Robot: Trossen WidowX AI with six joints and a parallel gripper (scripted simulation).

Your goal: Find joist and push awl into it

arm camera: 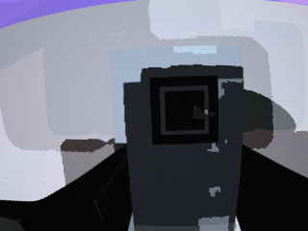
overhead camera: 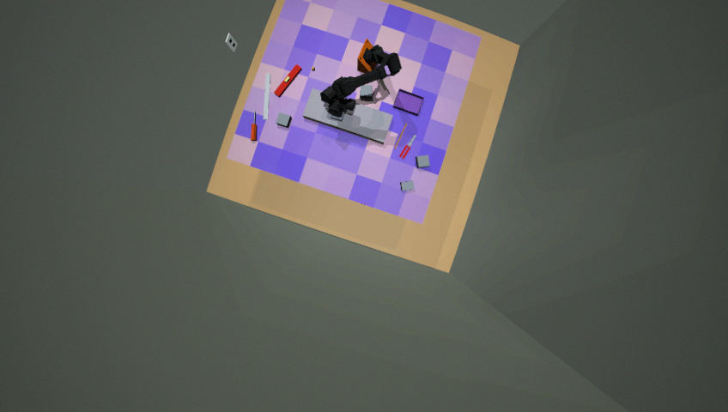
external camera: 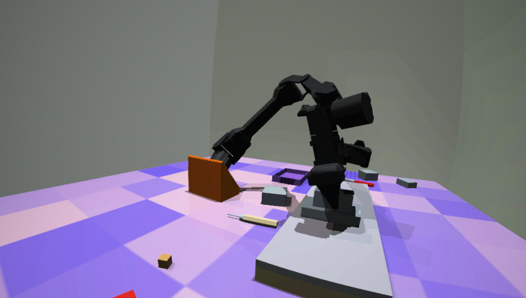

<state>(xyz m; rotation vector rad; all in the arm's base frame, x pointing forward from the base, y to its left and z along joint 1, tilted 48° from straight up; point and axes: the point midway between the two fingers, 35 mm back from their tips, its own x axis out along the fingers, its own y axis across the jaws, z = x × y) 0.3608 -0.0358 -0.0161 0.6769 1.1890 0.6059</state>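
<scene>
Now: the purple tray 24 cm behind my gripper tip, 37 cm to the left of it and 5 cm below it. From my gripper tip the other things lie so: stud finder light (2 cm ahead, 3 cm above); then stud finder (1 cm ahead, 2 cm above); then awl (19 cm behind, 5 cm to the right, 6 cm below).
</scene>
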